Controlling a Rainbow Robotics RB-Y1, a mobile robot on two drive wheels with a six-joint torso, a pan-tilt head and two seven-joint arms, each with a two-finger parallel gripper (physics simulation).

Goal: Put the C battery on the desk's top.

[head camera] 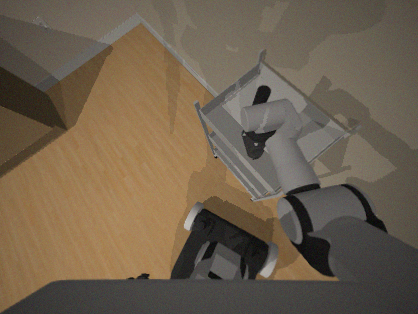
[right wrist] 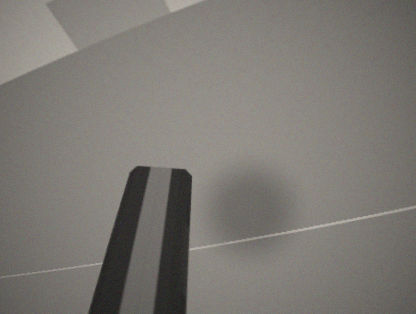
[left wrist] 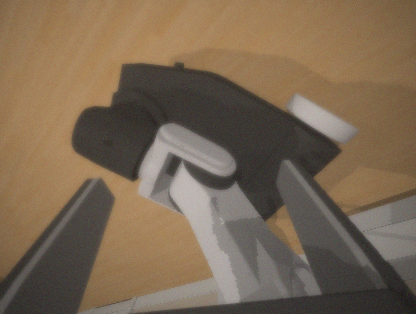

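Pixels of known places: left gripper, fingertip midpoint: (left wrist: 193,180); right gripper, fingertip midpoint: (head camera: 248,148) (right wrist: 161,188); robot's base, origin of the base link: (head camera: 229,233).
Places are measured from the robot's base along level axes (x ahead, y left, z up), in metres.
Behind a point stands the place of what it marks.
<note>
The C battery does not show in the head, left wrist or right wrist view. The white and grey desk (head camera: 285,90) {x 0.697, y 0.066, z 0.697 m} stands at the upper right of the head view, partly hidden by my right arm. My right gripper (right wrist: 161,188) {x 0.414, y 0.098, z 0.669 m} is shut and empty, its fingers together over a plain grey surface crossed by a thin pale line. In the head view my right hand is over the desk, but its fingertips cannot be made out. My left gripper (left wrist: 193,180) {x -0.277, y 0.228, z 0.565 m} is open and empty, with its fingers wide apart above my own base and leg.
My dark base (head camera: 227,235) {x 0.012, y 0.013, z 0.191 m} (left wrist: 200,95) {x -0.335, y 0.172, z 0.170 m} with its white wheels (head camera: 194,216) (left wrist: 322,119) stands on the wooden floor (head camera: 125,165) {x 0.065, y 1.005, z 0.001 m} in front of the desk. A brown piece of furniture (head camera: 25,95) {x 0.197, y 1.950, z 0.281 m} is at the left. A pale skirting board (head camera: 180,57) {x 1.151, y 1.049, z 0.087 m} runs behind the floor.
</note>
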